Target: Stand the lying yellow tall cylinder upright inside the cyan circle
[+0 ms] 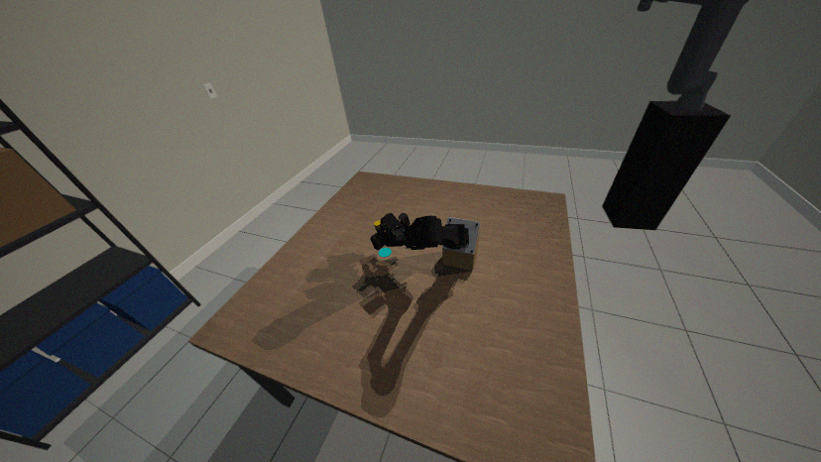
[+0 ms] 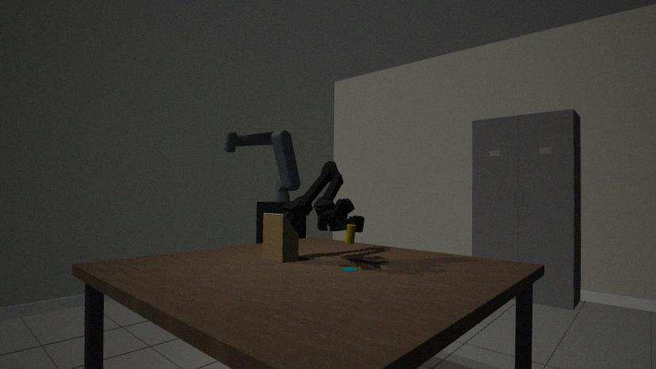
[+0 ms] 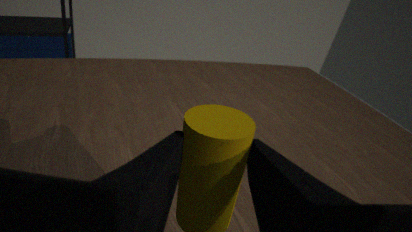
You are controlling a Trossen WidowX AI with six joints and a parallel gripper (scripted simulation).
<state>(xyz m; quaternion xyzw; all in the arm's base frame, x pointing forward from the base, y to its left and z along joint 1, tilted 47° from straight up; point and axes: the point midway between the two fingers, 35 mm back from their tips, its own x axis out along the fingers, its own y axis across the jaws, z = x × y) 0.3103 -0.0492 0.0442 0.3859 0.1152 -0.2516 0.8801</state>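
The cyan circle is 1 cm behind my gripper tip, 1 cm to the left of it and 15 cm below it. The rest, counted from my gripper tip: yellow tall cylinder 2 cm below.
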